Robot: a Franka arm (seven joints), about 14 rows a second.
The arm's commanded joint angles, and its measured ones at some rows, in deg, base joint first. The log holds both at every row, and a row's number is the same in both.
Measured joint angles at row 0: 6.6 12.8 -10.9 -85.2 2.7 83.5 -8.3
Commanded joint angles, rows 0 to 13: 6.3 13.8 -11.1 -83.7 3.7 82.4 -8.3; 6.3 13.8 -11.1 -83.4 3.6 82.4 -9.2; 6.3 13.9 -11.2 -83.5 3.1 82.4 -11.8; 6.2 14.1 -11.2 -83.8 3.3 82.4 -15.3; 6.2 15.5 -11.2 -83.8 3.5 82.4 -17.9; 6.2 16.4 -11.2 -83.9 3.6 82.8 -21.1; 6.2 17.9 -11.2 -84.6 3.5 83.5 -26.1; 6.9 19.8 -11.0 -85.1 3.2 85.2 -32.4; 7.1 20.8 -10.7 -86.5 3.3 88.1 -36.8; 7.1 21.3 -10.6 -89.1 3.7 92.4 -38.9; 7.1 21.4 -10.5 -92.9 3.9 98.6 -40.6; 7.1 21.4 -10.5 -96.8 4.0 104.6 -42.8; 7.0 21.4 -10.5 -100.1 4.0 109.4 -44.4; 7.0 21.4 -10.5 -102.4 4.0 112.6 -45.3
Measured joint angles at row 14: 7.0 23.4 -10.3 -96.5 3.2 106.8 -41.9
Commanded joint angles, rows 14 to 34: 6.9 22.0 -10.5 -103.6 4.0 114.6 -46.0; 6.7 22.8 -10.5 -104.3 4.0 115.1 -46.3; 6.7 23.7 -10.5 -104.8 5.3 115.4 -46.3; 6.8 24.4 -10.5 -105.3 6.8 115.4 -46.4; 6.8 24.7 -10.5 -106.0 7.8 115.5 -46.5; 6.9 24.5 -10.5 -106.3 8.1 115.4 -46.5; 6.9 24.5 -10.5 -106.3 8.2 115.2 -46.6; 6.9 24.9 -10.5 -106.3 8.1 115.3 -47.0; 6.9 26.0 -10.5 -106.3 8.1 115.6 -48.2; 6.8 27.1 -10.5 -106.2 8.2 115.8 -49.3; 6.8 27.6 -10.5 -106.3 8.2 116.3 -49.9; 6.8 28.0 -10.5 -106.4 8.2 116.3 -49.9; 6.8 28.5 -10.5 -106.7 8.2 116.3 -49.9; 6.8 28.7 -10.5 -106.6 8.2 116.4 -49.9; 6.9 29.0 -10.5 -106.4 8.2 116.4 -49.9; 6.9 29.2 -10.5 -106.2 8.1 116.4 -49.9; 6.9 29.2 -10.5 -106.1 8.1 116.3 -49.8; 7.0 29.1 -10.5 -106.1 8.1 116.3 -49.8; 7.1 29.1 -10.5 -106.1 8.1 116.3 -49.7; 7.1 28.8 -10.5 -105.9 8.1 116.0 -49.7; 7.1 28.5 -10.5 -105.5 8.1 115.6 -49.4
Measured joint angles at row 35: 6.9 29.3 -10.4 -106.0 7.1 115.8 -48.8
